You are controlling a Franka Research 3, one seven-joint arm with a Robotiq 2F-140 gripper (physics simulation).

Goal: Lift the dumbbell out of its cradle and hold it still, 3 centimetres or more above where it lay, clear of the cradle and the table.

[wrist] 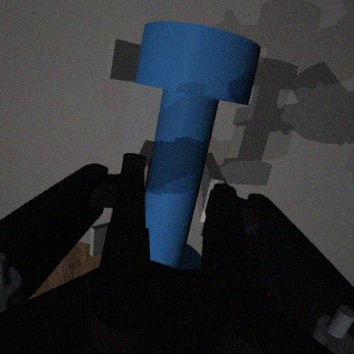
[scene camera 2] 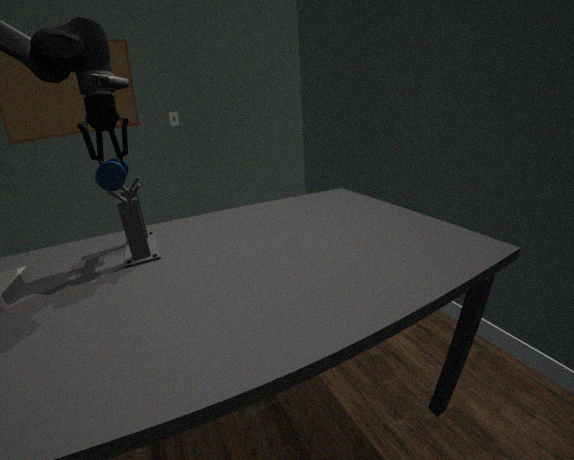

Labels:
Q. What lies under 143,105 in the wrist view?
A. A grey cradle.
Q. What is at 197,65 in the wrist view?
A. A blue dumbbell.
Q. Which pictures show my gripper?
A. The wrist view and scene camera 2: all of them.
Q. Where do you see a blue dumbbell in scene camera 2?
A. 110,176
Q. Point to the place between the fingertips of my gripper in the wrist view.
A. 175,162

